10 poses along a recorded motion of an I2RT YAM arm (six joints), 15 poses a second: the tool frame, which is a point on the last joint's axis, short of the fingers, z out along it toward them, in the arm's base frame.
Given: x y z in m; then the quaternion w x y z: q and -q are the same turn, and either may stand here.
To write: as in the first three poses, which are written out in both.
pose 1, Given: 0.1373, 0.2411, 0.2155, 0.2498, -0.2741, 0.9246, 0.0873
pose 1, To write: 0.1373, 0.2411, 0.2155, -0.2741, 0.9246, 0.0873, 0.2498
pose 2, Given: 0.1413, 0.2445, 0.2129, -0.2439, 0.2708, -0.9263, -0.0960
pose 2, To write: 0.1413, 0.2445, 0.2129, -0.2708, 0.9263, 0.0960, 0.2439
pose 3, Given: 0.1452, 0.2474, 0.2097, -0.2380, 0.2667, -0.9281, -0.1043
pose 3, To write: 0.1452, 0.2474, 0.2097, -0.2667, 0.9281, 0.1043, 0.2380
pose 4, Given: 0.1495, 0.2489, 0.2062, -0.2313, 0.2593, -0.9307, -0.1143
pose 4, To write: 0.1495, 0.2489, 0.2062, -0.2593, 0.9307, 0.1143, 0.2313
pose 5, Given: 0.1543, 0.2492, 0.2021, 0.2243, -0.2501, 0.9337, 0.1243
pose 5, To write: 0.1543, 0.2492, 0.2021, -0.2501, 0.9337, 0.1243, 0.2243
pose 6, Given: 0.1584, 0.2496, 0.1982, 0.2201, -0.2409, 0.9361, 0.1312
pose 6, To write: 0.1584, 0.2496, 0.1982, -0.2409, 0.9361, 0.1312, 0.2201
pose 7, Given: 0.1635, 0.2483, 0.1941, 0.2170, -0.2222, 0.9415, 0.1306
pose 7, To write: 0.1635, 0.2483, 0.1941, -0.2222, 0.9415, 0.1306, 0.2170
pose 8, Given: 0.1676, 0.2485, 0.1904, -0.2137, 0.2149, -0.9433, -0.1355
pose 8, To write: 0.1676, 0.2485, 0.1904, -0.2149, 0.9433, 0.1355, 0.2137
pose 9, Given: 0.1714, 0.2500, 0.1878, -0.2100, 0.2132, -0.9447, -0.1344
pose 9, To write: 0.1714, 0.2500, 0.1878, -0.2132, 0.9447, 0.1344, 0.2100
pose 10, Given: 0.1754, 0.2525, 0.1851, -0.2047, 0.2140, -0.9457, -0.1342
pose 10, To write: 0.1754, 0.2525, 0.1851, -0.2140, 0.9457, 0.1342, 0.2047
